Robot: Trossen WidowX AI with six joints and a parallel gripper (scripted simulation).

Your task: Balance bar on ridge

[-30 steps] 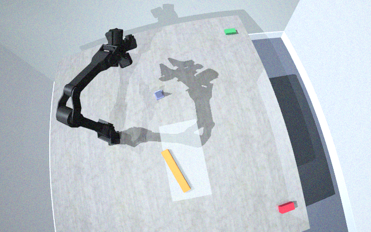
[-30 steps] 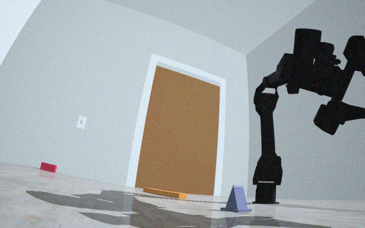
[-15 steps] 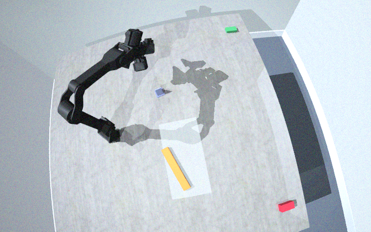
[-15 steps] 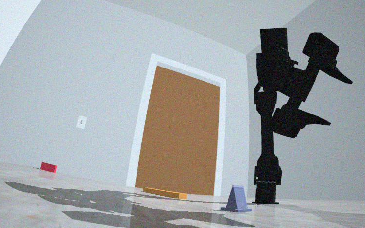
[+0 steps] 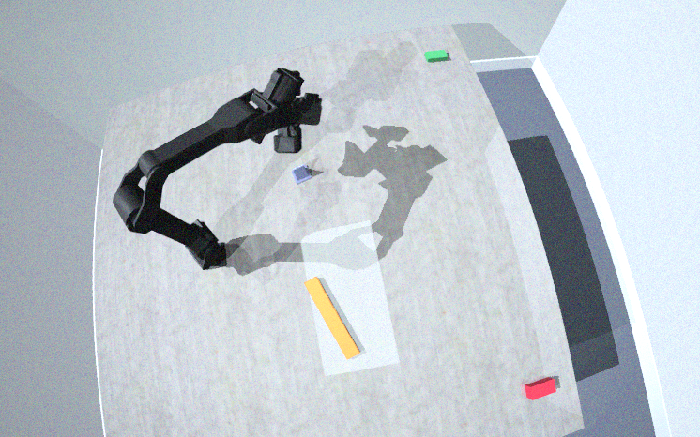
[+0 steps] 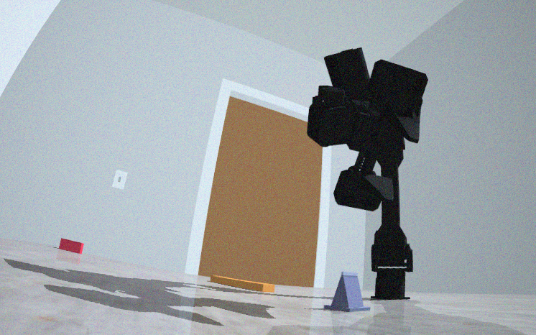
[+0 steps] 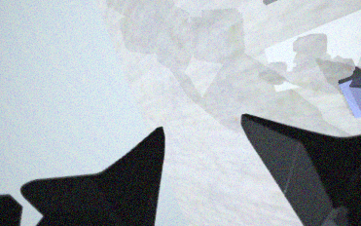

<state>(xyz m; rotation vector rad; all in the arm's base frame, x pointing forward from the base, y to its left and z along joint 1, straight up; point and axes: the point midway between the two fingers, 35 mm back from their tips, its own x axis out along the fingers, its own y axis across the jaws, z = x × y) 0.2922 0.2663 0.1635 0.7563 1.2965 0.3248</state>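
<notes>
Now: the orange bar 20 mm behind my gripper tip, 490 mm to the right of it and 130 mm below it. Also, from my gripper tip: green block (440 mm ahead, 210 mm to the left, 130 mm below); red block (440 mm ahead, 790 mm to the right, 120 mm below).
</notes>
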